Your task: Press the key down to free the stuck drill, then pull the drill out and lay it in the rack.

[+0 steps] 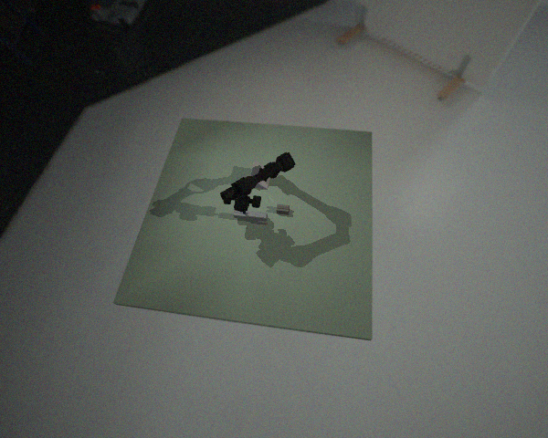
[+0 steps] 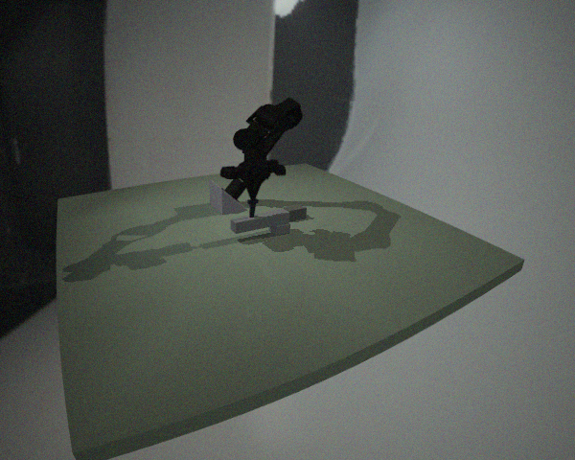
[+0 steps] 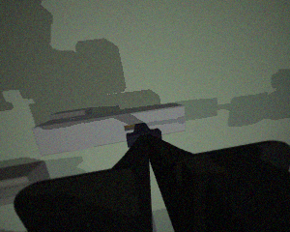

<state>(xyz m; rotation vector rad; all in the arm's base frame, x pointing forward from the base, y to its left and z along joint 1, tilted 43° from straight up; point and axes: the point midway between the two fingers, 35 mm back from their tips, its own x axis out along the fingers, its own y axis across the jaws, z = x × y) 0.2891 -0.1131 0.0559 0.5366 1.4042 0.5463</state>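
The dark key is 30 mm below my gripper tip. The rest, counted from my gripper tip: rack 200 mm to the left, 100 mm below, 80 mm behind; then grey block 80 mm below, 30 mm to the left, 10 mm behind; then drill 70 mm below, 50 mm to the left, 10 mm behind.
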